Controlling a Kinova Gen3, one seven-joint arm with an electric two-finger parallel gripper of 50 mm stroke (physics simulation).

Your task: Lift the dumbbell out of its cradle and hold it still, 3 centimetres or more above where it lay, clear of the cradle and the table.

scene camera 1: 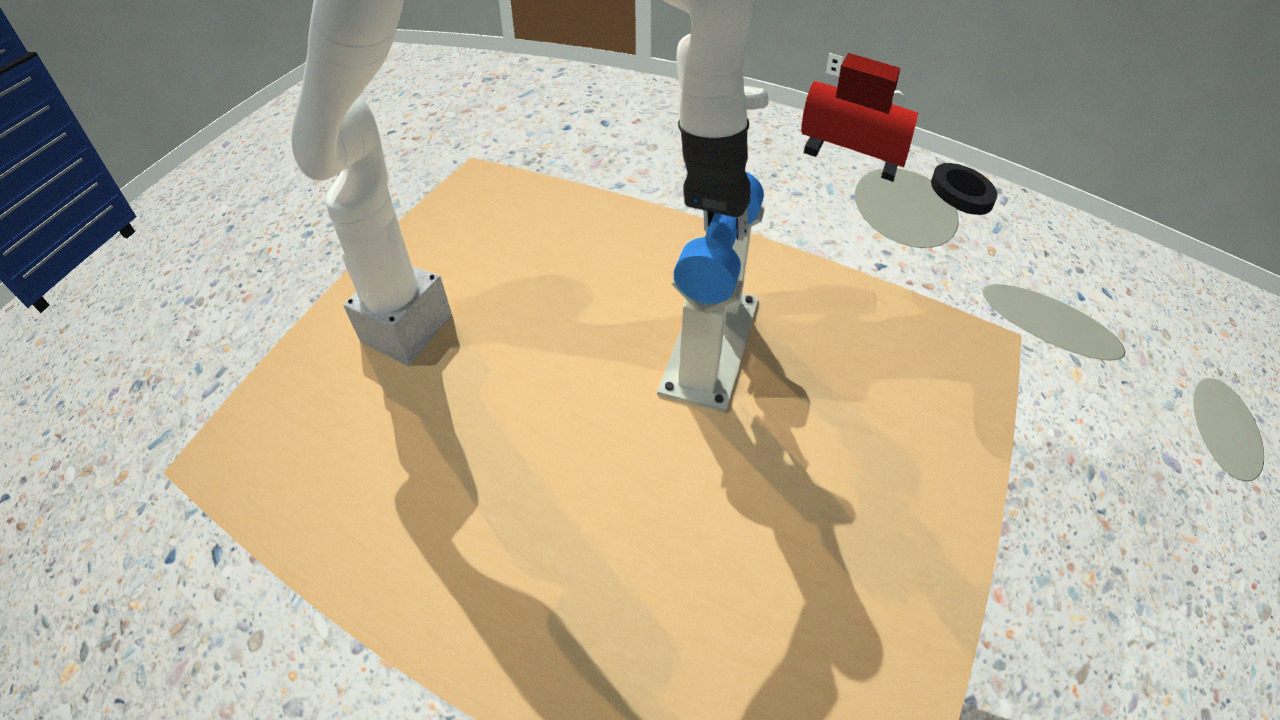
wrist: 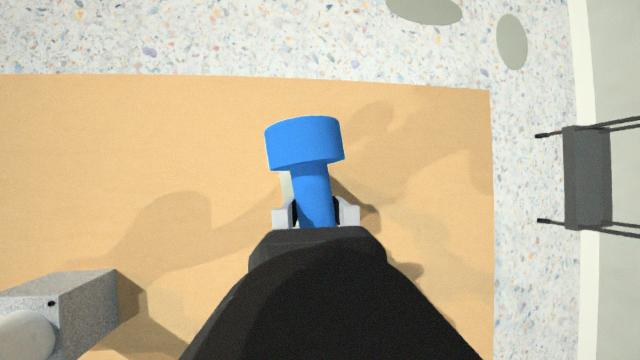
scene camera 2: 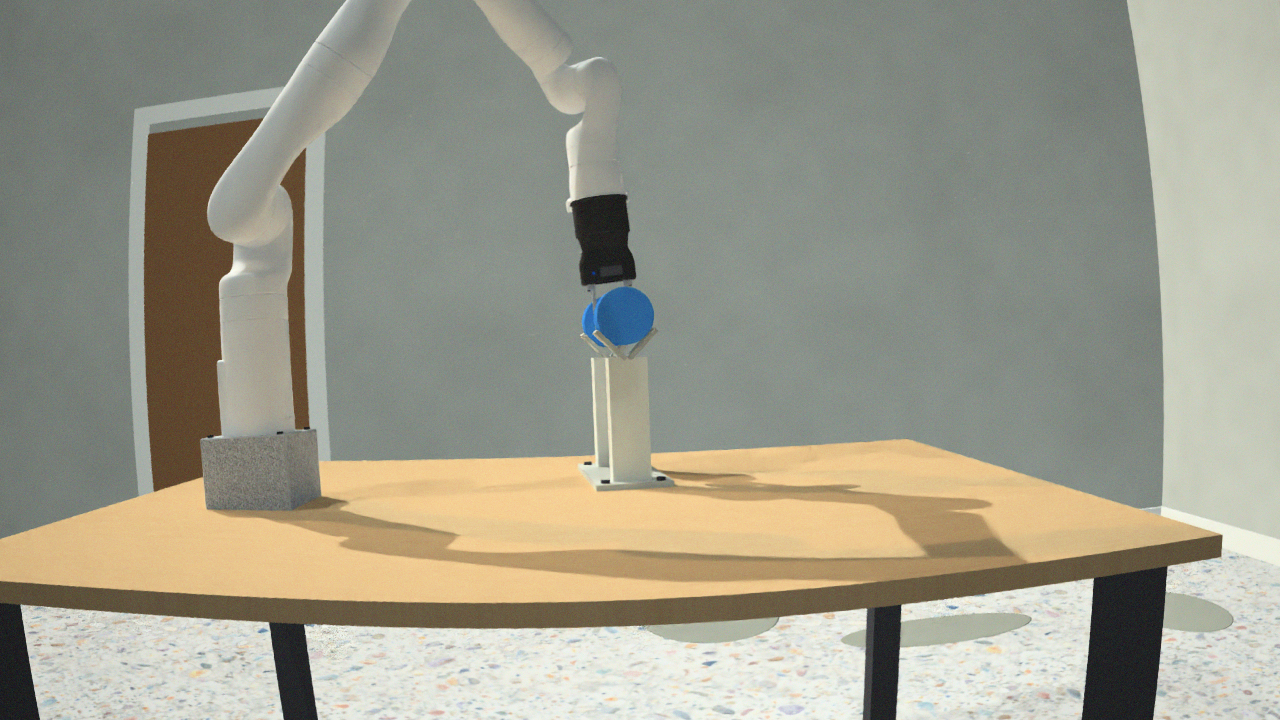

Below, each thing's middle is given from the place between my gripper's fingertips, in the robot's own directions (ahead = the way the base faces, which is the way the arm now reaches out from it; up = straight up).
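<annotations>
My gripper 20 mm left of the blue dumbbell [scene camera 1: 707, 270], 10 mm below it. Pale cradle [scene camera 2: 620, 382], from my hand: 20 mm to the right, 100 mm below.
</annotations>
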